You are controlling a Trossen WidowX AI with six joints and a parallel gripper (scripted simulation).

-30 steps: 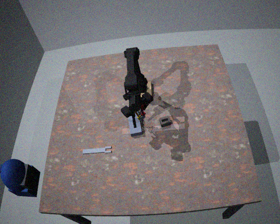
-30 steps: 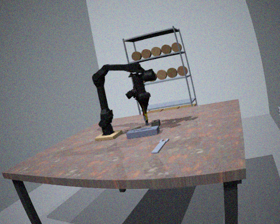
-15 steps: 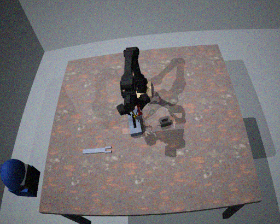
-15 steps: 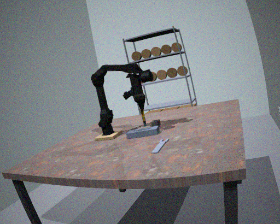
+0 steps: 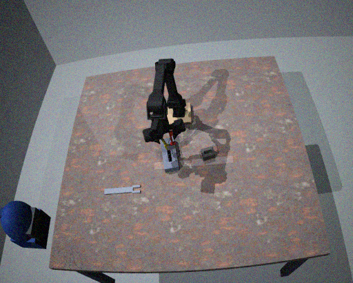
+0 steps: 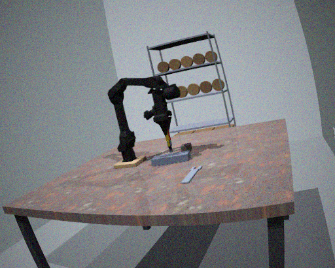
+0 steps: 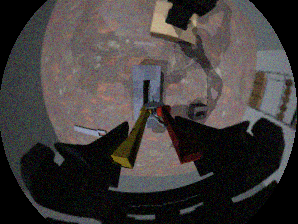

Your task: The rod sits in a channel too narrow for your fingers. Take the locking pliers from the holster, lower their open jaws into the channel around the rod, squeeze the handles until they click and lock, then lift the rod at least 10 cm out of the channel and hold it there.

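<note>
Right now my gripper tip is 12 cm above the grey channel block and 1 cm to the left of it. From my gripper tip the other things lie so: flat grey forked bar: 20 cm ahead, 19 cm to the right, 13 cm below; then small dark holster: 19 cm to the left, 13 cm below, 1 cm behind.
</note>
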